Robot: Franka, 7 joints.
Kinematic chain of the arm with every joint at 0, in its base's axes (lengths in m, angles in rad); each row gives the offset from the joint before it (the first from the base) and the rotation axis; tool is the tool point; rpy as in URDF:
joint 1: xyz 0 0 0.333 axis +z
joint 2: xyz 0 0 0 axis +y
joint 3: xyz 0 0 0.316 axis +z
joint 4: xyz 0.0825 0 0 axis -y
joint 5: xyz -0.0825 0 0.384 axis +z
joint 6: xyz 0 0 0 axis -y
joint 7: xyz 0.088 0 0 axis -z
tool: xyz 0 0 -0.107 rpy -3.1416 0 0
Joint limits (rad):
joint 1: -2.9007..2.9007
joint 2: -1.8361..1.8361
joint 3: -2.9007..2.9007
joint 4: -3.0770..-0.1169
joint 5: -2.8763..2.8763
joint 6: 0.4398..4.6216
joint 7: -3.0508..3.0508
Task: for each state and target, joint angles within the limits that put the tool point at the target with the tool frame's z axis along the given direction. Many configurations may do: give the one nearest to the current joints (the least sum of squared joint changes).
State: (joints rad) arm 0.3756 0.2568 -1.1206 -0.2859 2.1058 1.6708 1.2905
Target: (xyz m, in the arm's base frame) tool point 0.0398 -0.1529 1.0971 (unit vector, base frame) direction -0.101 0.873 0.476
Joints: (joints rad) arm 0.1395 -0.5877 -0.5595 -1.1531 2.0313 1.5187 1.2905
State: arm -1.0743 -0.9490 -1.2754 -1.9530 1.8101 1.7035 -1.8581
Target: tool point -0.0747 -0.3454 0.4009 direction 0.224 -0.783 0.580
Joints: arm -0.9219 -0.9579 -1.0892 -2.8917 2.2928 2.0347 -1.8581
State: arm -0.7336 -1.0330 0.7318 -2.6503 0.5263 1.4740 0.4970
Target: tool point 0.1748 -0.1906 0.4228 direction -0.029 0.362 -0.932
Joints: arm -1.2388 -0.8797 0.2801 -2.7546 0.3551 1.5377 0.4970
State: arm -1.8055 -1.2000 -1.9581 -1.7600 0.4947 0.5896 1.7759
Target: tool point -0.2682 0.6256 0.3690 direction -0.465 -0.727 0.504
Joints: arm -1.9474 -1.3091 -1.9670 -1.1818 0.8802 1.1893 1.7759
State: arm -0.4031 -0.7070 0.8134 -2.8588 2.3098 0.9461 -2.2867
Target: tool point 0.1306 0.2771 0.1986 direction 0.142 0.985 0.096
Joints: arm -0.1250 -0.0319 1.1205 -3.0602 2.7145 1.5493 -2.2867
